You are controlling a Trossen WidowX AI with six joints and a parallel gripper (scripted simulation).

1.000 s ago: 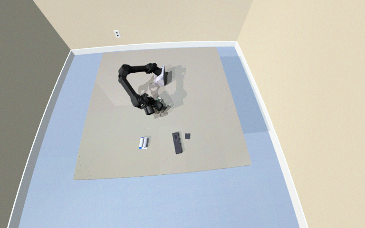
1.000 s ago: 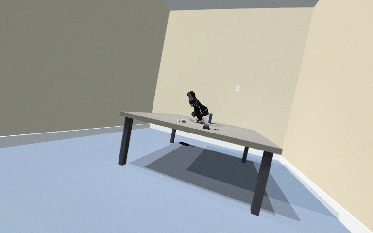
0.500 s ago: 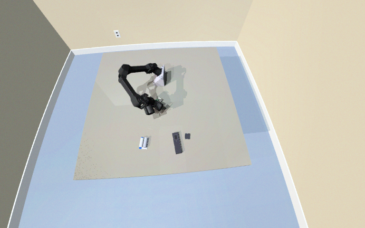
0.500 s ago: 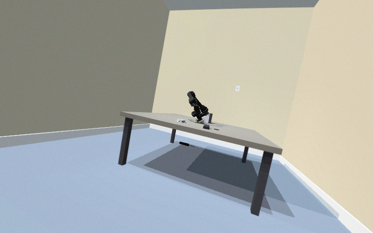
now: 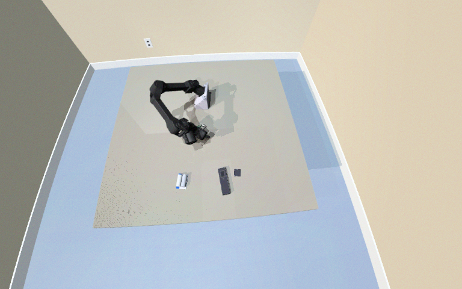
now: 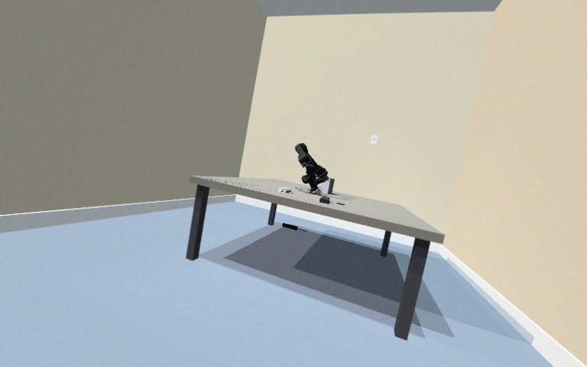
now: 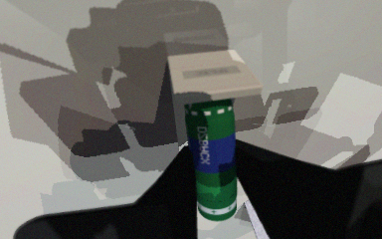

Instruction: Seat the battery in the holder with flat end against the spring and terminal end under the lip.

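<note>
Right now the battery is 10 mm above my gripper tip. Also, from my gripper tip: black remote battery door: 280 mm to the left, 270 mm ahead, 20 mm below; then black remote control: 330 mm ahead, 200 mm to the left, 10 mm below; then screwdriver: 360 mm ahead, 210 mm below, 70 mm to the left.
</note>
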